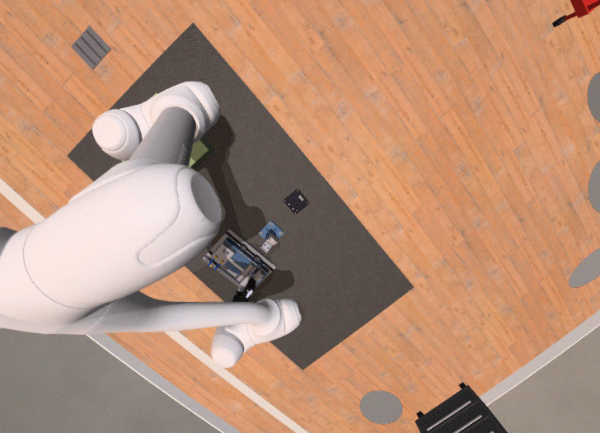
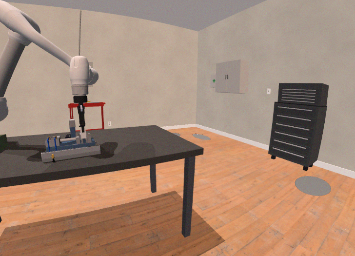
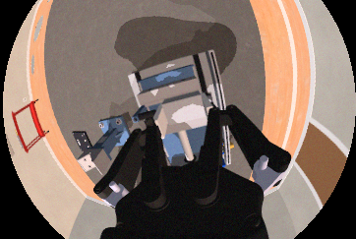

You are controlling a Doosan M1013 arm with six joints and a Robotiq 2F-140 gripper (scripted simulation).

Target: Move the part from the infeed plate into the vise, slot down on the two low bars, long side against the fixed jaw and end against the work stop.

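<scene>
My gripper is now 3 cm above the part. Also, from my hand: black infeed plate 40 cm to the left, 13 cm behind, 12 cm below.
</scene>
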